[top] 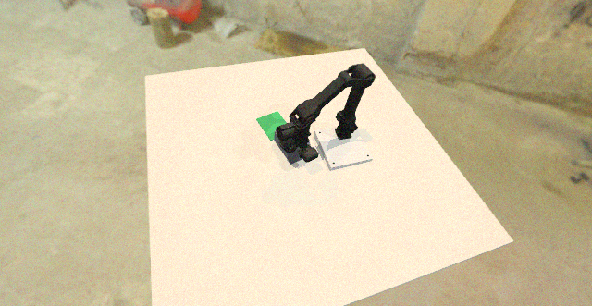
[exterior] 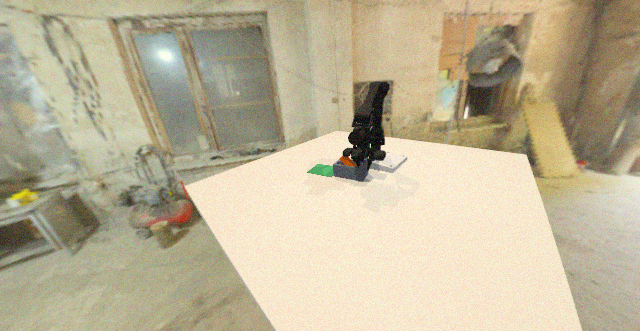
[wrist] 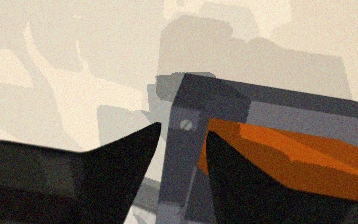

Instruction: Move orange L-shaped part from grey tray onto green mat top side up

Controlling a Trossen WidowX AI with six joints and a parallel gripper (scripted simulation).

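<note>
The orange L-shaped part lies 1 cm ahead of my gripper tip, 5 cm to the right of it and 1 cm above it. Also, from my gripper tip: green mat 5 cm ahead, 22 cm to the right, 5 cm below.
</note>
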